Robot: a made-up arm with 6 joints. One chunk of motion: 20 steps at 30 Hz.
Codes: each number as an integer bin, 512 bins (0 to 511) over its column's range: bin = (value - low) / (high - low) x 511, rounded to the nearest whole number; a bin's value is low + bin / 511 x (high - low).
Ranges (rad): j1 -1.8..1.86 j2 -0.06..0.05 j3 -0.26..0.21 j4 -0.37..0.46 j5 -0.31..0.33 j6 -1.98..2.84
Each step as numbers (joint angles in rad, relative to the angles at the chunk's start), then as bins.
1 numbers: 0.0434 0.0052 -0.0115 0.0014 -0.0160 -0.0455
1 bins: 257 303 270 229 235 205
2 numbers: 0.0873 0.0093 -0.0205 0.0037 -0.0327 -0.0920
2 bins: 264 322 260 230 221 200
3 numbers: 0.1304 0.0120 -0.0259 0.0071 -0.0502 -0.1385
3 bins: 270 334 255 232 207 195
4 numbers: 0.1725 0.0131 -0.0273 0.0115 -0.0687 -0.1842
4 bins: 275 340 253 235 193 190
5 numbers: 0.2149 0.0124 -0.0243 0.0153 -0.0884 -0.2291
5 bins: 281 336 256 237 177 186
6 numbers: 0.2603 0.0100 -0.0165 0.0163 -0.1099 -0.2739
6 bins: 288 325 265 238 160 181
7 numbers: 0.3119 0.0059 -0.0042 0.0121 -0.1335 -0.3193
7 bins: 295 306 278 235 141 176
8 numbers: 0.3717 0.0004 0.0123 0.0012 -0.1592 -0.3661
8 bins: 303 281 296 229 120 171
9 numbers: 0.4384 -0.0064 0.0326 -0.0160 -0.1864 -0.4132
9 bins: 313 249 318 218 99 166
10 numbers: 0.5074 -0.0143 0.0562 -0.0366 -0.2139 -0.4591
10 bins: 322 212 344 205 77 161
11 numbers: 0.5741 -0.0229 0.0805 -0.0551 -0.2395 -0.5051
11 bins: 331 172 370 194 56 156
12 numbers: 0.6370 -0.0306 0.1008 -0.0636 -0.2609 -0.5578
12 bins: 340 137 392 189 39 151
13 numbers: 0.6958 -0.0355 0.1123 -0.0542 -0.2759 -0.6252
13 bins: 348 114 405 194 27 144
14 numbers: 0.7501 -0.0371 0.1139 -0.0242 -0.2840 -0.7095
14 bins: 356 106 407 213 21 135
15 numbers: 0.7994 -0.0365 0.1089 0.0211 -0.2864 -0.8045
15 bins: 363 109 401 241 19 125
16 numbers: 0.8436 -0.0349 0.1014 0.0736 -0.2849 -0.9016
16 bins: 369 117 393 273 20 114
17 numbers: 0.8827 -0.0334 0.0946 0.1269 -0.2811 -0.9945
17 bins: 375 124 386 306 23 104
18 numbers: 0.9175 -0.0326 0.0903 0.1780 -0.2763 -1.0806
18 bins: 379 127 381 337 27 95
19 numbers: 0.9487 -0.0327 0.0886 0.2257 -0.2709 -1.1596
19 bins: 384 127 379 367 31 87
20 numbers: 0.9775 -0.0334 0.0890 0.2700 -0.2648 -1.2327
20 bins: 388 124 379 394 36 79
